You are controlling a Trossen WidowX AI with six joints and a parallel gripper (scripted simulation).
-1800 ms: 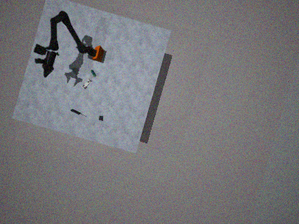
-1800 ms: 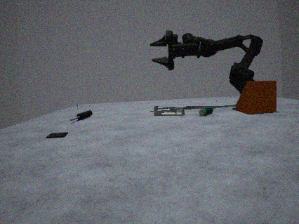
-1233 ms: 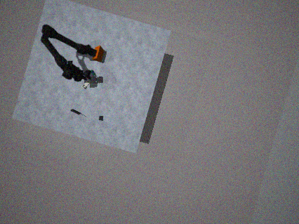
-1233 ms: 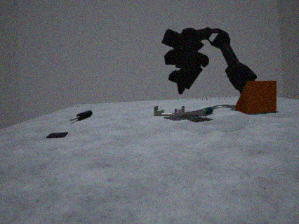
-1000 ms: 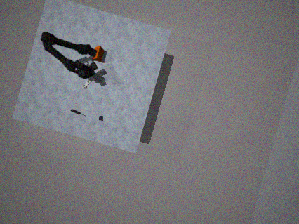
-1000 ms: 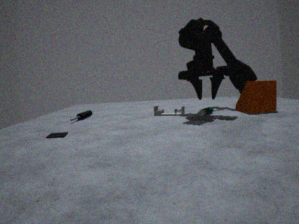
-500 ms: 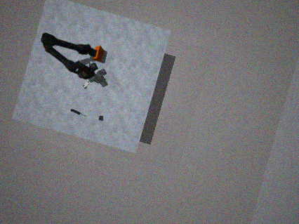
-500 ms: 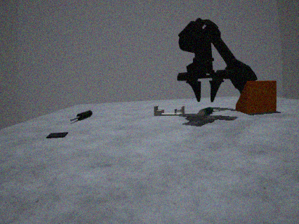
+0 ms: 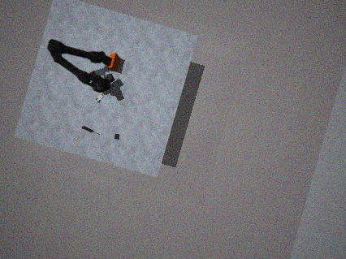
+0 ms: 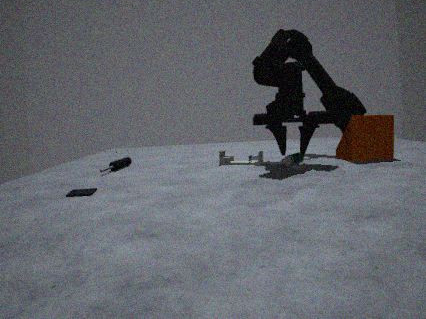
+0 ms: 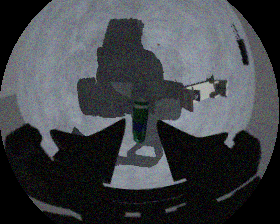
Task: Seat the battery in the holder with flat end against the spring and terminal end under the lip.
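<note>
My gripper tip is 1 cm above the battery. The rest, counted from my gripper tip: black screwdriver 43 cm ahead, 1 cm to the left, 1 cm below; flat black chip 40 cm ahead, 23 cm to the left, 2 cm below.
</note>
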